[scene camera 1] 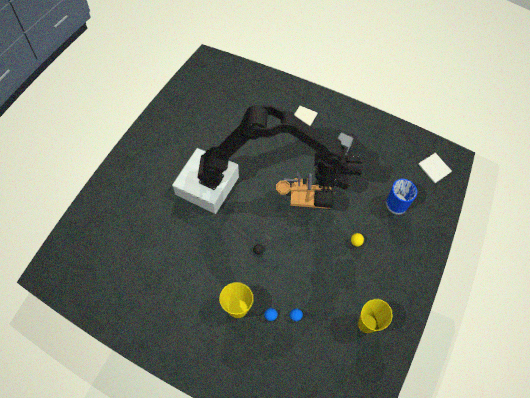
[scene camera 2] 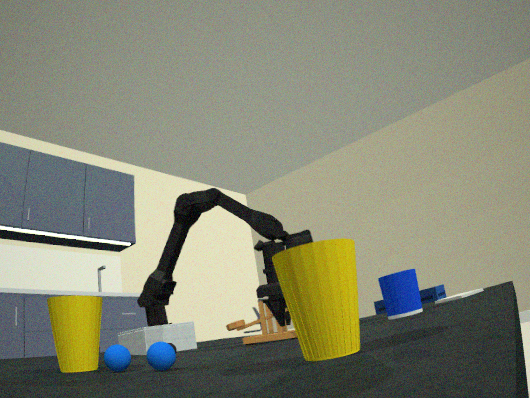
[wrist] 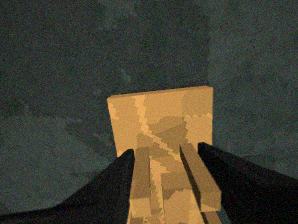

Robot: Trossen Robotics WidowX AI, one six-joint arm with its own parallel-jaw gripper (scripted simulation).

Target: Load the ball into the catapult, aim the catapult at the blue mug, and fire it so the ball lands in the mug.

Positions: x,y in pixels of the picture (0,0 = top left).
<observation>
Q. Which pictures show the gripper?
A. Scene camera 1, scene camera 2 and the wrist view: all of them.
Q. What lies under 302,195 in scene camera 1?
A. A wooden catapult.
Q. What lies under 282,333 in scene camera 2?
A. A wooden catapult.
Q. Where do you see a wooden catapult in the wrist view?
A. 164,127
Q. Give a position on a blue mug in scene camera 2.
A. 400,291
</observation>
